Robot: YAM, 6 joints.
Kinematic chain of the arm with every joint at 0, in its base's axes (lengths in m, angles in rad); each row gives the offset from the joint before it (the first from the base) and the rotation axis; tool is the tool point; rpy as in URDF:
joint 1: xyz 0 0 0.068 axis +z
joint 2: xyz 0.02 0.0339 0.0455 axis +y
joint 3: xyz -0.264 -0.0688 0 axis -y
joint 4: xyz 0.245 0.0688 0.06 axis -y
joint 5: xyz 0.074 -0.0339 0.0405 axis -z
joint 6: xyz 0.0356 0 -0.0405 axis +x
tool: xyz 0 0 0 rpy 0 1.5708 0
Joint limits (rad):
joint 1: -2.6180..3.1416
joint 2: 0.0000..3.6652
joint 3: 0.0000..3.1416
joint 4: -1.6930..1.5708
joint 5: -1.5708..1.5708
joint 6: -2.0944..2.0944
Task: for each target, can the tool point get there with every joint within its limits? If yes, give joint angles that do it. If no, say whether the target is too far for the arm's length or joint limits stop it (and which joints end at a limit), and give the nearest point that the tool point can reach.
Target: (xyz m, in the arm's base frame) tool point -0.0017 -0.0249 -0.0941
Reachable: yes | joints 2.5164 3.1948 0.4234 0.1276 -0.6387 -1.3408
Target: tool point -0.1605 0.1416 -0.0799
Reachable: yes | joints 2.5780 2.5728 0.6741 0.2217 1.2639 -1.5216
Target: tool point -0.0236 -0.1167 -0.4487
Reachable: no: joint limits stop it (at a limit: joint 2) | nearest point -0.0286 -0.1414 -0.3650 | short by 0.087 m
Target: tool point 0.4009 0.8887 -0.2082
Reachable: no: too far | nearest point 0.2521 0.5589 -0.0863 | short by 0.382 m
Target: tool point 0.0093 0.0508 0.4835
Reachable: yes | joints -2.0369 0.3137 0.8814 0.9350 0.4200 0.2915
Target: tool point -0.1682 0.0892 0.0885
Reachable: yes | joints 2.6209 1.9744 0.8135 -1.3189 -0.1774 0.7899
